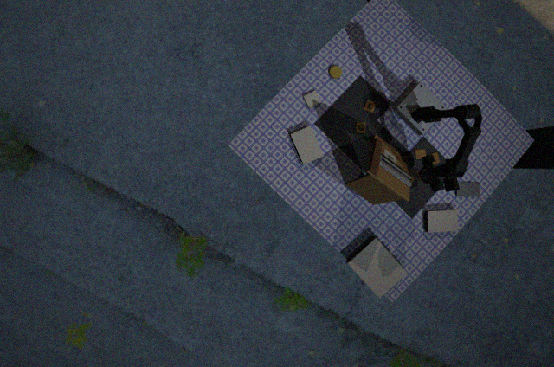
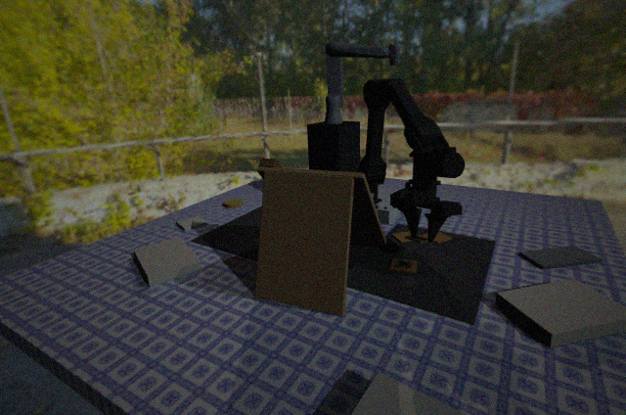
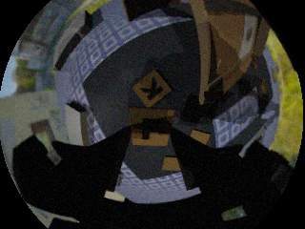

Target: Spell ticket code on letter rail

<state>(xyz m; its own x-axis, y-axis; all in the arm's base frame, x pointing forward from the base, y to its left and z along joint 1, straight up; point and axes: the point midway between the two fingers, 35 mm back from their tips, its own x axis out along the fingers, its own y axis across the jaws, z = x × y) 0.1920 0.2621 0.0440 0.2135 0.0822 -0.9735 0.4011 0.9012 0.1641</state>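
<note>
My gripper tip is now 170 mm to the left of the brown letter board, 170 mm short of it and 40 mm below it. The rest, counted from my gripper tip: letter tile marked g: 410 mm to the right, 90 mm ahead, 50 mm below; letter tile marked f: right at my gripper tip; dark mat: 250 mm to the right, 50 mm below.
</note>
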